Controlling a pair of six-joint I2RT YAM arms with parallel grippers.
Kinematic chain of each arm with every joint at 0, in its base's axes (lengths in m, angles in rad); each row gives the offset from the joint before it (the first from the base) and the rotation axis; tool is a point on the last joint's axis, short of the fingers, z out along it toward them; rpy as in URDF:
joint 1: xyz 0 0 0.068 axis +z
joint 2: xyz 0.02 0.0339 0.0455 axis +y
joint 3: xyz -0.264 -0.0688 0 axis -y
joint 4: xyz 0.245 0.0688 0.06 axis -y
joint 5: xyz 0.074 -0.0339 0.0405 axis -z
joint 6: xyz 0.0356 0 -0.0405 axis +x
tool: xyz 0 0 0 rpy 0 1.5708 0
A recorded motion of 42 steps. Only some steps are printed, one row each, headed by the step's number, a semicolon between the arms.
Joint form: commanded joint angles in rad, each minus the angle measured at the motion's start. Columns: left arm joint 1, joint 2, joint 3, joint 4, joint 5, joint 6; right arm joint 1, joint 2, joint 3, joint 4, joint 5, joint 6.
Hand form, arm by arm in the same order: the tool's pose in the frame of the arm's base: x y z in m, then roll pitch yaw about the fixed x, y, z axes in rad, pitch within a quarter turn. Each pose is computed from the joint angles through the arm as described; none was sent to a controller.
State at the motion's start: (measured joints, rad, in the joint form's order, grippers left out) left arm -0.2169 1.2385 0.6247 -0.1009 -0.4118 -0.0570; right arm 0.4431 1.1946 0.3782 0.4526 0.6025 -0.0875
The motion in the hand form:
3: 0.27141 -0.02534 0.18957 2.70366 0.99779 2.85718; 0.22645 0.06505 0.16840 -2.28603 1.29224 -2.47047
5: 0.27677 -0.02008 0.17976 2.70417 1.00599 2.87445; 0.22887 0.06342 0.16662 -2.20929 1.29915 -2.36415
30: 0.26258 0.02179 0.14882 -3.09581 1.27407 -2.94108; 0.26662 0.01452 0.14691 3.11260 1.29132 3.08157
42: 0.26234 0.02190 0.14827 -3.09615 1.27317 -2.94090; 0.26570 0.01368 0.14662 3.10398 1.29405 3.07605
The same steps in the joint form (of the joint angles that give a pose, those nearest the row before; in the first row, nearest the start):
3: 0.0841 0.1077 -0.0403 0.3211 0.1026 0.1430; -0.0840 0.1279 -0.0843 0.3626 -0.0498 -0.0118
5: 0.1061 0.1559 -0.0531 0.3906 0.1078 0.1444; -0.0997 0.1562 -0.0926 0.4284 -0.0938 -0.0421
30: 0.2893 0.2557 -0.2596 0.9326 0.3351 0.0195; -0.3763 0.3313 -0.0081 0.4226 -0.5096 0.1225
42: 0.2898 0.2572 -0.2611 0.9348 0.3351 0.0195; -0.3802 0.3301 -0.0131 0.4294 -0.5165 0.1226

